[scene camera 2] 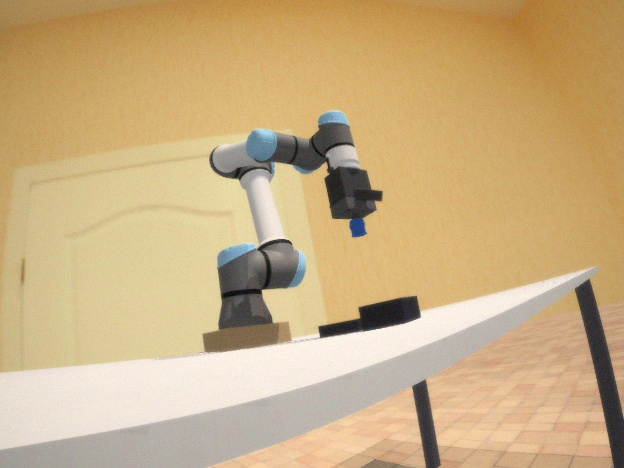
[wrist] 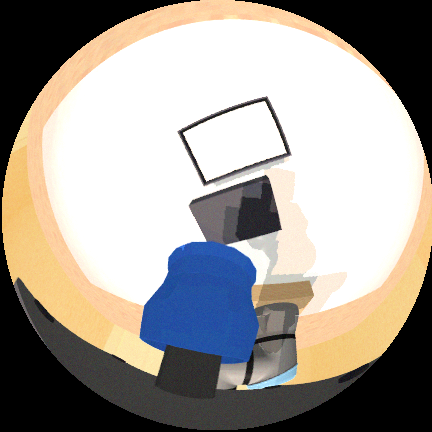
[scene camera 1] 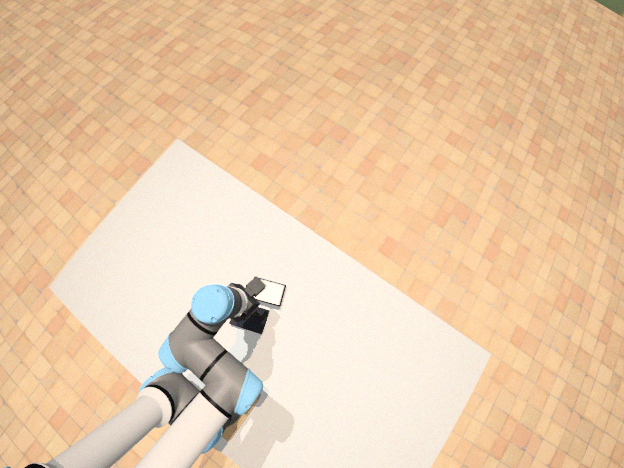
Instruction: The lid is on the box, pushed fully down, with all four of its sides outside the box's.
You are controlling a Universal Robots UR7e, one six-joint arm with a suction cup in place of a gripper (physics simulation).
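Frame: origin at the arm's base, x left, y back, z up, level; millimetres.
Seen in the pictures: end effector, tool point: (scene camera 2: 359,234) (wrist: 210,276); arm's base, origin of the base link: (scene camera 2: 246,327) (wrist: 271,314).
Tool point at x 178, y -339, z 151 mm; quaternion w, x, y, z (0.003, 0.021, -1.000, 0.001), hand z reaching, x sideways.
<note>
Offsets run from my tool point to a thing's top centre. Level surfaces: height alone.
The box {dy -50, dx +0, dz -157 mm} (scene camera 1: 283,295) (scene camera 2: 388,313) (wrist: 280,128) is an open, dark-walled rectangle standing upright on the table; white shows inside its thin rim. The lid {dy +69, dx -20, dz -178 mm} (scene camera 1: 257,321) (scene camera 2: 340,328) (wrist: 215,212) is a low dark rectangle lying on the table beside the box, on the side toward the robot's base. A narrow strip of table shows between them in the wrist view. My gripper, a blue suction cup (scene camera 2: 357,234) (wrist: 212,260), is open and empty, high above the table. The tool body hides the cup in scene camera 1 and covers part of the lid and box.
The white table {dz -205 mm} (scene camera 1: 352,302) (scene camera 2: 176,397) bears both objects. The arm's base stands on a wooden block (scene camera 2: 246,337) (wrist: 285,290). Arm shadows fall across the lid and the table beside it. The table's far edge lies beyond the box, with tiled floor below.
</note>
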